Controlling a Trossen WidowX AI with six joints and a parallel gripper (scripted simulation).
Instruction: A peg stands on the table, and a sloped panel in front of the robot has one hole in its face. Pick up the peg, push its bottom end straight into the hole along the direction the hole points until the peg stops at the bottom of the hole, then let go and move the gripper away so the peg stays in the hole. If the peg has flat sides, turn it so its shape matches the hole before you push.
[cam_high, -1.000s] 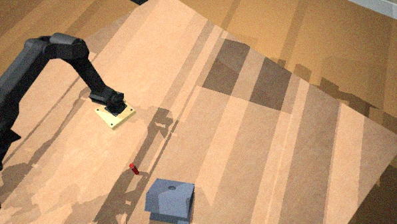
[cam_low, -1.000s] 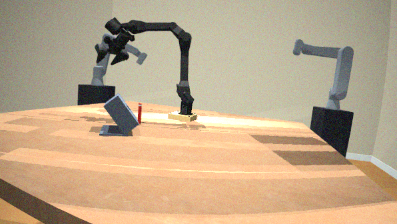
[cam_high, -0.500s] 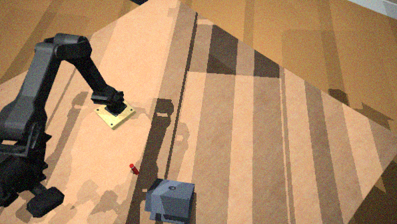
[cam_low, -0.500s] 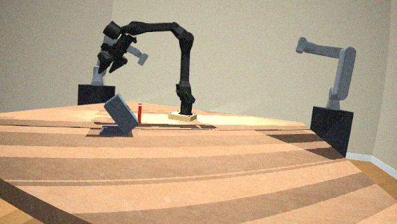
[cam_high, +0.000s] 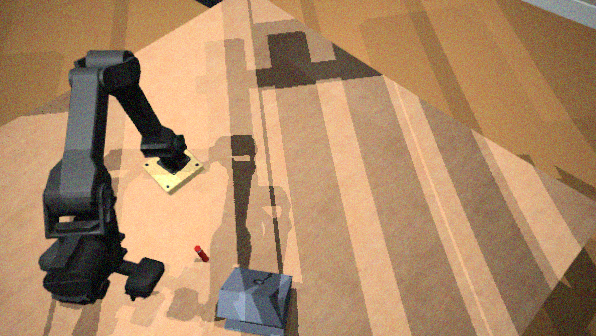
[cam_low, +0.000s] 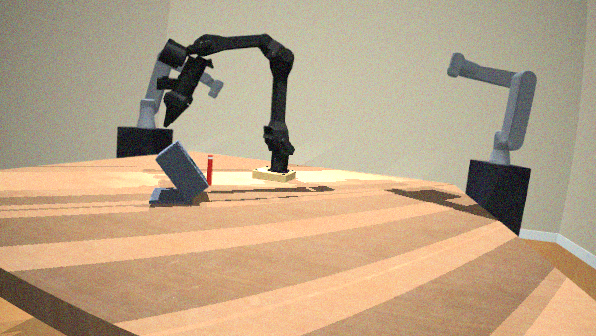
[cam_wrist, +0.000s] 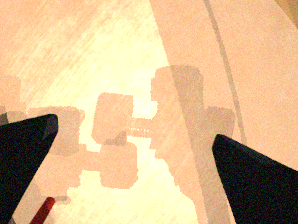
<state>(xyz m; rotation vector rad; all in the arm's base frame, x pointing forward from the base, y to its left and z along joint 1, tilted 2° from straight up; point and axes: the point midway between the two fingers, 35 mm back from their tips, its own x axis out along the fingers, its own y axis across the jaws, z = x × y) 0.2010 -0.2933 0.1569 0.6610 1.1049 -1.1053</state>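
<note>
Right now the peg is 16 cm to the left of my gripper tip, 9 cm below it and 4 cm ahead of it. Round my gripper tip: sloped panel: 20 cm ahead, 16 cm to the left, 9 cm below; then panel foot: 21 cm ahead, 15 cm below, 14 cm to the left.
</note>
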